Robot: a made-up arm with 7 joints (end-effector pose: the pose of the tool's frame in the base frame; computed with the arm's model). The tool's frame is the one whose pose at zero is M.
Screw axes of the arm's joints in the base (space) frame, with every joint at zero. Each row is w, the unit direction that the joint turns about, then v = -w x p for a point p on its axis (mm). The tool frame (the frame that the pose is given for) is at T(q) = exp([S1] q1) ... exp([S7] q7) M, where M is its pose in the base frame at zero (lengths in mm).
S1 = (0, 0, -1, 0, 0, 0)
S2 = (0, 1, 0, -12.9, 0, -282.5)
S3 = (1, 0, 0, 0, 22, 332.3)
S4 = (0, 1, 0, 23.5, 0, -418.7)
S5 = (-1, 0, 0, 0, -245.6, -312)
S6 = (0, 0, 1, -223.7, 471.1, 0)
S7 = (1, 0, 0, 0, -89, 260.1)
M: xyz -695.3 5.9 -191.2 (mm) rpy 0 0 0 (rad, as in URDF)
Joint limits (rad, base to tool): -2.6..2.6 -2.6..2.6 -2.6..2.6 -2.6..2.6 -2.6..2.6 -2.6..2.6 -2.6..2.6
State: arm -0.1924 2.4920 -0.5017 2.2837 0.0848 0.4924 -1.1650
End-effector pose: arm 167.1 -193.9 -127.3 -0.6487 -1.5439 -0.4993
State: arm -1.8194 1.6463 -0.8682 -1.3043 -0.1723 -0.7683 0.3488
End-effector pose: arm 243.8 -652.2 198.0 -0.1647 0.5223 1.7923
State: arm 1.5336 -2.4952 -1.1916 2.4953 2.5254 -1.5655 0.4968
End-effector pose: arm -890.9 315.9 -225.8 -1.9764 0.4043 -2.2050
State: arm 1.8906 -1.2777 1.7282 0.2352 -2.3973 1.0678 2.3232
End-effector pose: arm -338.8 629.2 -52.8 -0.2281 -0.6297 -2.1442
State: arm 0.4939 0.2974 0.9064 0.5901 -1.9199 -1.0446 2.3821
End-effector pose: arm -603.5 -506.4 384.1 -0.4127 0.1474 1.2452
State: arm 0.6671 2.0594 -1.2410 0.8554 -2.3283 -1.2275 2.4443
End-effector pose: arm 6.6 145.6 -150.4 -0.8437 -1.4263 -2.2271
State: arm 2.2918 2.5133 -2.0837 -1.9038 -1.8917 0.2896 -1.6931
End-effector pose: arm -584.7 770.9 517.9 0.9220 -1.1498 -0.4111
